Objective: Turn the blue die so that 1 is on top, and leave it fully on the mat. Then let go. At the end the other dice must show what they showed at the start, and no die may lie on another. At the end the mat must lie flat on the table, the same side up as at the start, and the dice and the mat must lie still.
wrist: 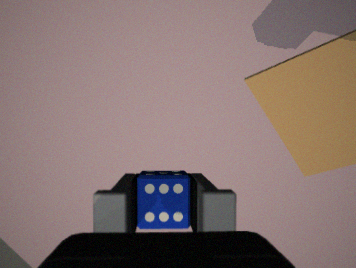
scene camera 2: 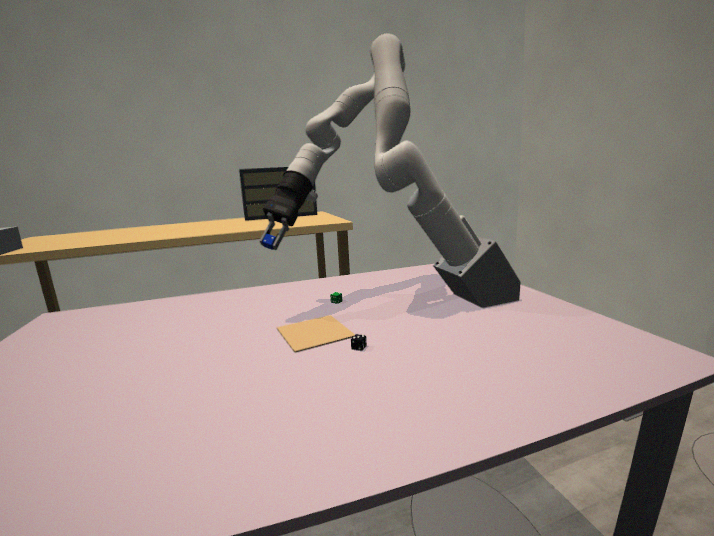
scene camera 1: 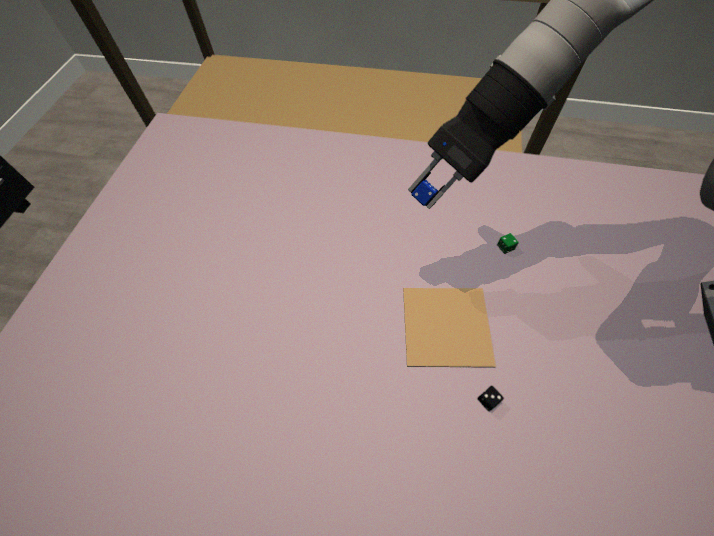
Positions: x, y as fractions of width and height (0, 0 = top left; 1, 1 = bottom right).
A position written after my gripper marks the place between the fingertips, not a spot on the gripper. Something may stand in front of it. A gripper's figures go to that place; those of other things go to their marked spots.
My gripper (wrist: 0.46, 0.73): 19 cm from the lens. A blue die (wrist: 0.46, 0.74) is 16 cm from the lens. A tan mat (wrist: 0.85, 0.36): 36 cm from the lens. The marked spots on the blue die and the tan mat are 23 cm apart.
